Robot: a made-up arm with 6 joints. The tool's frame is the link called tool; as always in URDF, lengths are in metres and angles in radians. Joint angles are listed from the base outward. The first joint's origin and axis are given. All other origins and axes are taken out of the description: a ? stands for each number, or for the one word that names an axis. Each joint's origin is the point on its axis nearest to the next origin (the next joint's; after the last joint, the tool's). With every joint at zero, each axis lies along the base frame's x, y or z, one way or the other. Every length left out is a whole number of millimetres.
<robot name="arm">
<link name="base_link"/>
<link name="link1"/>
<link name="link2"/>
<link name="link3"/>
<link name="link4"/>
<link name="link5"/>
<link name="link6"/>
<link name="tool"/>
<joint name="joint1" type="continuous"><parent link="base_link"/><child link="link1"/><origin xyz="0.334 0.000 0.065"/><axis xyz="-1 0 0"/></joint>
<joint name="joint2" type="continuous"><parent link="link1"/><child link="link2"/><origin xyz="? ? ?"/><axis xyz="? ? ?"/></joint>
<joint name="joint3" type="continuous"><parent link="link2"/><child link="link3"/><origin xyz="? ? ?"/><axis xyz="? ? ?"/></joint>
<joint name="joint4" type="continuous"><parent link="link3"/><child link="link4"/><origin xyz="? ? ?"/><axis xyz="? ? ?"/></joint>
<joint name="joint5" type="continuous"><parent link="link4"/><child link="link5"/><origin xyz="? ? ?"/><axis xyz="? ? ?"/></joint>
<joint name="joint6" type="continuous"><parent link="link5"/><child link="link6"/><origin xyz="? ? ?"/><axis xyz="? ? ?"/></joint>
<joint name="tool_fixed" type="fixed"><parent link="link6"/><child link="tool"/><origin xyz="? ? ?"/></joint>
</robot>
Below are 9 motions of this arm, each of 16 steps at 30 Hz.
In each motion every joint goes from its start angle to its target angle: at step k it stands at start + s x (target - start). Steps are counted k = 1, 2, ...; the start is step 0. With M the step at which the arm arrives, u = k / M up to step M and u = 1 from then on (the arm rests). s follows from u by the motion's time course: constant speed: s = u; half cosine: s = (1 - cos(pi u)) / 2; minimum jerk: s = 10 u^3 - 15 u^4 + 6 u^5.
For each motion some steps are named. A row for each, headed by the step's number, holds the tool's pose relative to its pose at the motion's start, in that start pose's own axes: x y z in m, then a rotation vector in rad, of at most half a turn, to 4 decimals.
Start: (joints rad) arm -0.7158 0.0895 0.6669 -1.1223 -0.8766 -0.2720
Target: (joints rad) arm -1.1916 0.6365 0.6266 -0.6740 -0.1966 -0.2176
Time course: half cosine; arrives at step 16
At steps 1, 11, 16:
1: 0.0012 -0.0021 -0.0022 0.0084 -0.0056 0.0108
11: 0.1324 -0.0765 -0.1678 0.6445 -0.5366 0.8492
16: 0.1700 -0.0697 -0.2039 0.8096 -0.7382 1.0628

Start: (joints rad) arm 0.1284 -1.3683 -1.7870 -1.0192 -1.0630 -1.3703
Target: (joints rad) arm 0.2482 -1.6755 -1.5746 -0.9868 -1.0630 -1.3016
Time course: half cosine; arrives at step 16
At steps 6, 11, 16:
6: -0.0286 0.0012 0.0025 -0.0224 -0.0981 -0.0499
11: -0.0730 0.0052 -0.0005 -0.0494 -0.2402 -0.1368
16: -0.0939 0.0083 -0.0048 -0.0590 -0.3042 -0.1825

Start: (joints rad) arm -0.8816 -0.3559 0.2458 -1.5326 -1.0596 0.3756
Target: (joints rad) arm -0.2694 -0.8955 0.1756 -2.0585 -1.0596 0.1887
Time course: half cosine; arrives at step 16
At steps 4, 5, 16:
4: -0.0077 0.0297 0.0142 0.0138 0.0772 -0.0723
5: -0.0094 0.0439 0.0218 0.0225 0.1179 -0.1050
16: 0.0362 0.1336 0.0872 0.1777 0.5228 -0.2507

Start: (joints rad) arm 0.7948 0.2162 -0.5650 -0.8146 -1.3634 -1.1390
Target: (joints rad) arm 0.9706 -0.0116 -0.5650 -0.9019 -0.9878 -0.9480
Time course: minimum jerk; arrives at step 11
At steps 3, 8, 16:
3: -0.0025 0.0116 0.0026 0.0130 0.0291 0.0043
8: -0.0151 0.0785 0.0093 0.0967 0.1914 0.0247
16: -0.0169 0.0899 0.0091 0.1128 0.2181 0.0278

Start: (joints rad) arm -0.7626 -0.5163 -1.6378 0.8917 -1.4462 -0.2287
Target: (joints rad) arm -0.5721 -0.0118 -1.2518 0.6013 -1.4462 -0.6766
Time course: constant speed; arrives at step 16
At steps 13, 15, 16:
13: 0.0802 0.0721 0.0671 -0.4629 -0.5349 0.6255
15: 0.0880 0.0883 0.0740 -0.5136 -0.6154 0.7389
16: 0.0913 0.0968 0.0770 -0.5367 -0.6550 0.7972

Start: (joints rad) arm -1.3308 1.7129 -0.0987 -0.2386 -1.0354 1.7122
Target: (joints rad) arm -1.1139 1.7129 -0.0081 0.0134 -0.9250 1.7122
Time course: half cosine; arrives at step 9
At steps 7, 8, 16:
7: -0.0046 0.0283 0.0105 -0.0789 -0.0606 -0.0115
8: -0.0049 0.0311 0.0117 -0.0880 -0.0668 -0.0134
16: -0.0050 0.0321 0.0121 -0.0912 -0.0689 -0.0140

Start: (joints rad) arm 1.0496 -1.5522 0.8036 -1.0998 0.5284 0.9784
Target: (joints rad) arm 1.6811 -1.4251 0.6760 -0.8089 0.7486 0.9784
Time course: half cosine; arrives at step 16
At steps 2, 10, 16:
2: -0.0011 0.0023 -0.0048 -0.0068 -0.0342 0.0004
10: 0.0042 0.0506 -0.0892 -0.1320 -0.6065 -0.0738
16: 0.0240 0.0796 -0.1255 -0.1917 -0.8609 -0.1626

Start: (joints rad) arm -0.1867 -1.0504 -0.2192 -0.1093 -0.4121 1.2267
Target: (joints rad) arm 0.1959 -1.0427 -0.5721 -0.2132 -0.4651 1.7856
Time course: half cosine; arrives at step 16
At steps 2, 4, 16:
2: 0.0015 -0.0029 -0.0020 0.0012 0.0160 0.0087
4: 0.0060 -0.0112 -0.0074 0.0024 0.0618 0.0339
16: 0.0643 -0.0760 -0.0354 -0.0923 0.4333 0.2138

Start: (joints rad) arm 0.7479 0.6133 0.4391 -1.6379 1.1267 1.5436
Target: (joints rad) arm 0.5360 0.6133 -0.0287 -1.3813 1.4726 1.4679
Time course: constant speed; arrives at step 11
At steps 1, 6, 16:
1: -0.0021 0.0209 -0.0010 -0.0908 -0.0219 -0.0271
6: -0.0048 0.1266 -0.0337 -0.5465 -0.1303 -0.1579
16: 0.0081 0.2191 -0.1110 -1.0046 -0.2338 -0.2821

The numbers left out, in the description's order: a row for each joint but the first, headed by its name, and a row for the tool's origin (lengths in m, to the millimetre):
joint2: xyz 0.000 0.055 0.112, axis 0 0 1
joint3: xyz -0.088 0.009 0.000, axis -1 0 0
joint4: xyz 0.000 0.190 0.012, axis 0 -1 0
joint5: xyz -0.069 0.000 0.176, axis 0 0 1
joint6: xyz 0.088 -0.161 0.000, axis 0 1 0
tool: xyz -0.080 0.000 -0.015

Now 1 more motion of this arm.
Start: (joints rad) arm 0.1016 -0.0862 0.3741 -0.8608 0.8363 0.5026
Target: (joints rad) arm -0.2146 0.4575 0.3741 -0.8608 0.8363 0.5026
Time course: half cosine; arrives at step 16
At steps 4, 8, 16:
4: -0.0082 0.0068 -0.0074 -0.0737 0.0016 0.0552
8: -0.0307 0.0200 -0.0293 -0.2560 -0.0075 0.1820
16: -0.0665 0.0286 -0.0698 -0.5231 -0.0508 0.3419

